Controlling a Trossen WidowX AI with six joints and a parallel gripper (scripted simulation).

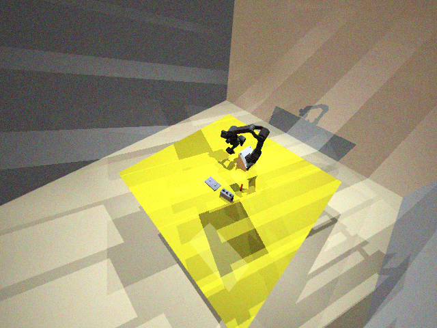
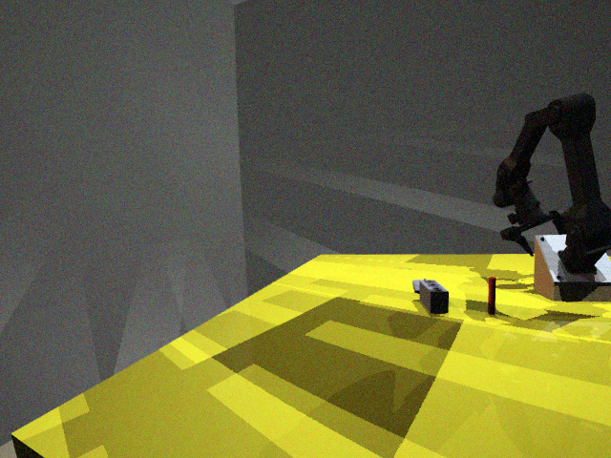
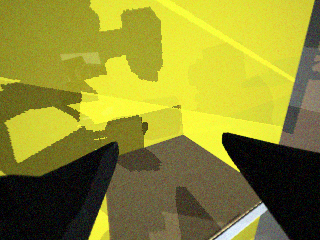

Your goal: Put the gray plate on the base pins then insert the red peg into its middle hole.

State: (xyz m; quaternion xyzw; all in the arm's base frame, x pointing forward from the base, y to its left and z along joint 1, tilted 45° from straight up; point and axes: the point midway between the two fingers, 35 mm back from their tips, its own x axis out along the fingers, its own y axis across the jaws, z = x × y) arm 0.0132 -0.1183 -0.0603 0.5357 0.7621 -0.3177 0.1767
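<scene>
Now: gripper tip 35 cm short of the gray plate, 21 cm to the right of it and 6 cm above it. From my gripper tip the other things lie so: gray base 35 cm ahead, 9 cm below, 6 cm to the left; red peg 25 cm to the left, 24 cm ahead, 6 cm below.
</scene>
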